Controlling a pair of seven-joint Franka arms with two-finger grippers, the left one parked.
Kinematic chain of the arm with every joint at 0, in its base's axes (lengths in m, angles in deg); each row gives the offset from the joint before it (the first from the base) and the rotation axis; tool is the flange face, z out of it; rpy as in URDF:
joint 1: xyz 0 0 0.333 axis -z
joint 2: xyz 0 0 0 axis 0.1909 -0.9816 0
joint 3: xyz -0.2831 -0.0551 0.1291 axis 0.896 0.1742 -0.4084
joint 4: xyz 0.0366 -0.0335 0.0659 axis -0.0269 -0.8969 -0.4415
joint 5: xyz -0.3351 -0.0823 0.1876 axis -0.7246 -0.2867 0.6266
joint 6: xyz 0 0 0 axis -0.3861 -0.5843 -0.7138
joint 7: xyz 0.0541 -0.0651 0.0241 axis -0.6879 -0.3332 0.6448
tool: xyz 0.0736 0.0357 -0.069 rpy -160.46 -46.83 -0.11
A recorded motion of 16 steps. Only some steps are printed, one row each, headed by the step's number.
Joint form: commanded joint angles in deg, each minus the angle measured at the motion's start. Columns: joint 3, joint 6, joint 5, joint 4, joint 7, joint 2, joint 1.
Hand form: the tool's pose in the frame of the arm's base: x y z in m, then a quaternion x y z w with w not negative. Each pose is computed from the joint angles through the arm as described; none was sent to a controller.
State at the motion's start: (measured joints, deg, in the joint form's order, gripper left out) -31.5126 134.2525 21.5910 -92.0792 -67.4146 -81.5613 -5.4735
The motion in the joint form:
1: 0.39 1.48 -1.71 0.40 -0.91 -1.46 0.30
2: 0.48 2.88 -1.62 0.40 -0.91 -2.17 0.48
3: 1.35 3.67 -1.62 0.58 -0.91 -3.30 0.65
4: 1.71 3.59 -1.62 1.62 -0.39 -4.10 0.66
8: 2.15 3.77 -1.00 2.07 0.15 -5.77 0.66
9: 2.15 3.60 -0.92 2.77 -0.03 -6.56 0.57
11: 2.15 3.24 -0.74 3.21 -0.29 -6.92 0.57
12: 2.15 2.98 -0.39 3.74 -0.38 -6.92 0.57
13: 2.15 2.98 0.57 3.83 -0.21 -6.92 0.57
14: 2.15 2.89 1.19 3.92 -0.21 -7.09 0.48
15: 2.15 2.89 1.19 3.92 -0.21 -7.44 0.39
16: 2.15 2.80 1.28 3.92 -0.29 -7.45 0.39
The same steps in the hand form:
1: 0.5998 0.1935 0.3550 0.99256 0.07909 0.07402 0.05560
2: 0.6029 0.1922 0.3496 0.99247 0.07765 0.07906 0.05226
3: 0.6083 0.1828 0.3398 0.99303 0.07027 0.07740 0.05445
4: 0.6140 0.1803 0.3390 0.99278 0.07154 0.07854 0.05573
8: 0.6174 0.1768 0.3241 0.99366 0.07006 0.06833 0.05534
9: 0.6200 0.1785 0.3205 0.99390 0.06875 0.06615 0.05530
11: 0.6213 0.1788 0.3192 0.99432 0.06517 0.06369 0.05492
12: 0.6233 0.1793 0.3230 0.99455 0.06190 0.06547 0.05242
13: 0.6236 0.1797 0.3236 0.99517 0.05786 0.06443 0.04627
14: 0.6235 0.1809 0.3222 0.99564 0.05511 0.06192 0.04271
15: 0.6232 0.1818 0.3183 0.99574 0.05607 0.05898 0.04334
16: 0.6230 0.1818 0.3180 0.99588 0.05482 0.05803 0.04301

